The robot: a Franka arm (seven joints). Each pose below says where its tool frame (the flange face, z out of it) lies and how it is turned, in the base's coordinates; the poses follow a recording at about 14 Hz.
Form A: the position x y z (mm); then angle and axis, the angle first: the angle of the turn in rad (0 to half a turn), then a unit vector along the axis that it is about.
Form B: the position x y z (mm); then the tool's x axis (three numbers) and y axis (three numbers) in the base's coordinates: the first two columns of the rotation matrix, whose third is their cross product. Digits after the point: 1 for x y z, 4 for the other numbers.
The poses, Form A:
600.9, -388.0, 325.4, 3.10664, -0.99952, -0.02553, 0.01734
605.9, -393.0, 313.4, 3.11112, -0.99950, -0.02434, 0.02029
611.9, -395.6, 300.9, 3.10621, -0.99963, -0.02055, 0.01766
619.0, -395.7, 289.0, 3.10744, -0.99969, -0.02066, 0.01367
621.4, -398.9, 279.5, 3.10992, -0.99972, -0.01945, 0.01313
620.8, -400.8, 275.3, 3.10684, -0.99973, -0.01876, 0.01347
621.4, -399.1, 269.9, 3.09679, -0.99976, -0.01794, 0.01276
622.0, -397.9, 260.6, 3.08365, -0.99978, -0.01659, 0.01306
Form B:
600.9, -388.0, 325.4, 0.9981, 0.0516, -0.0338, 0.0504, -0.9981, -0.0358
605.9, -393.0, 313.4, 0.9980, 0.0493, -0.0398, 0.0480, -0.9984, -0.0314
611.9, -395.6, 300.9, 0.9985, 0.0417, -0.0346, 0.0404, -0.9985, -0.0361
619.0, -395.7, 289.0, 0.9988, 0.0418, -0.0266, 0.0408, -0.9986, -0.0347
621.4, -398.9, 279.5, 0.9989, 0.0393, -0.0256, 0.0385, -0.9987, -0.0322
620.8, -400.8, 275.3, 0.9989, 0.0380, -0.0263, 0.0370, -0.9987, -0.0352
621.4, -399.1, 269.9, 0.9990, 0.0364, -0.0247, 0.0353, -0.9984, -0.0452
622.0, -397.9, 260.6, 0.9991, 0.0339, -0.0251, 0.0324, -0.9978, -0.0583

